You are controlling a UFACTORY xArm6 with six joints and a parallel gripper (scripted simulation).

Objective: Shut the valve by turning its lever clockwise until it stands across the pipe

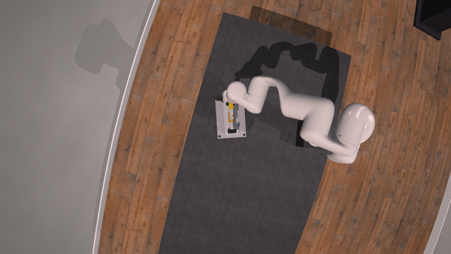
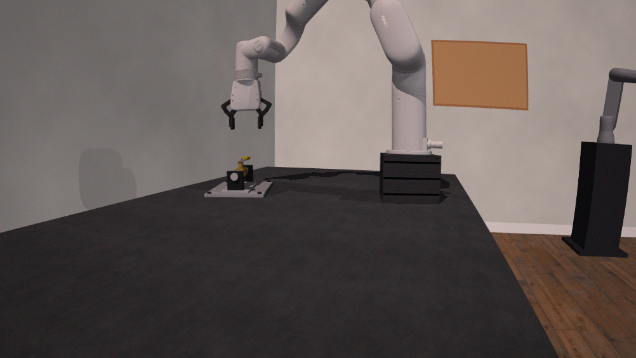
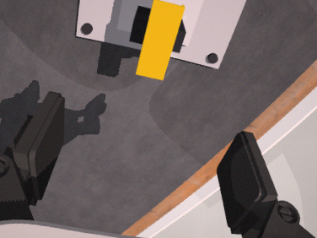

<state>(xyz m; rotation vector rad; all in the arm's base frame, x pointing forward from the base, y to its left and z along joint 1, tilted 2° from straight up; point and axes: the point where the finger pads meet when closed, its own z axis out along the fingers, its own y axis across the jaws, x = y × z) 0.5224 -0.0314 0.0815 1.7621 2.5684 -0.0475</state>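
My hand is 100 mm above the lever, 50 mm to the right of it and 20 mm past it.
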